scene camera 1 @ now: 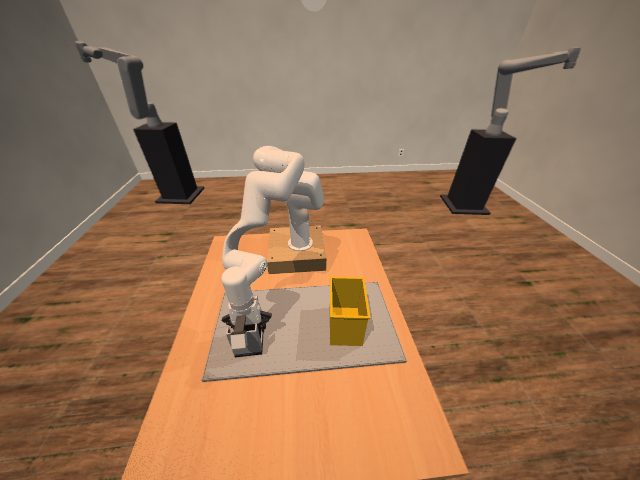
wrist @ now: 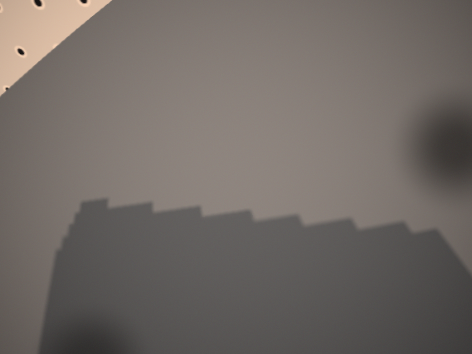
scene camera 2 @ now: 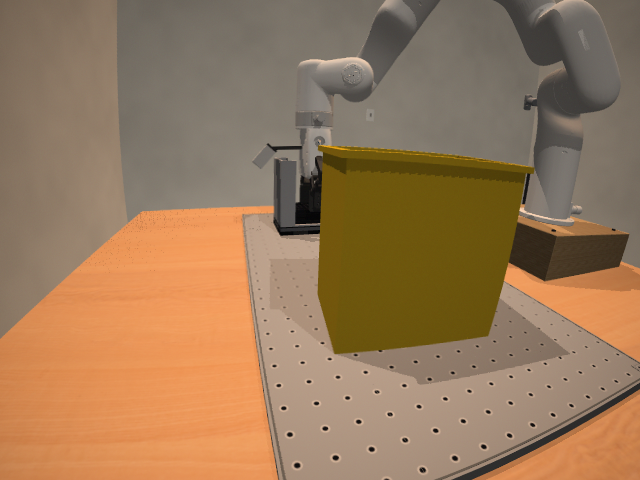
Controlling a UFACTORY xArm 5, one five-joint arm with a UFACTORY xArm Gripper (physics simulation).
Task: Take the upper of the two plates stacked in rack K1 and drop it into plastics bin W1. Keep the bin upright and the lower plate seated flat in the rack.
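Where they show: gripper, fingertip midpoint: [scene camera 1: 250,330] [scene camera 2: 311,206]; arm's base, origin of the base link: [scene camera 1: 300,243] [scene camera 2: 544,218].
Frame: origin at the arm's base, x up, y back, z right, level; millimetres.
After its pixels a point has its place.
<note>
Rack K1 [scene camera 1: 254,345] @[x -4, y -556, z 100 mm] [scene camera 2: 285,192] @[x 19, y -544, z 84 mm], with grey walls and a black base, stands upright at the left of the mat in scene view 1, and partly behind the bin in scene view 2. My gripper [scene camera 1: 247,331] @[x -19, y -489, z 132 mm] [scene camera 2: 311,200] @[x -19, y -489, z 132 mm] points down inside the rack, open and empty; its fingertips are largely hidden by the rack walls, the wrist camera and the bin. The two plates cannot be made out. The yellow bin W1 [scene camera 1: 347,331] @[x 26, y -506, z -217 mm] [scene camera 2: 418,253] @[x 32, y -438, z -278 mm] stands upright to the right of the rack in scene view 1. A close grey surface [wrist: 240,125] with a step-edged shadow fills most of the wrist view.
A perforated grey mat [scene camera 1: 281,356] @[x -66, y -558, z 12 mm] [scene camera 2: 361,397] @[x -66, y -492, z -337 mm] [wrist: 45,25] @[x -66, y -516, z 14 mm] lies under the rack and bin on the orange wooden table [scene camera 1: 310,423] @[x -79, y -749, z -105 mm] [scene camera 2: 155,361] @[x -79, y -676, z -276 mm]. The arm's wooden base block [scene camera 1: 297,265] @[x -32, y -127, z 2 mm] [scene camera 2: 573,253] @[x -32, y -41, z -127 mm] is at the table's back. Two grey arms on black pedestals [scene camera 1: 168,165] [scene camera 1: 478,173] stand far behind.
</note>
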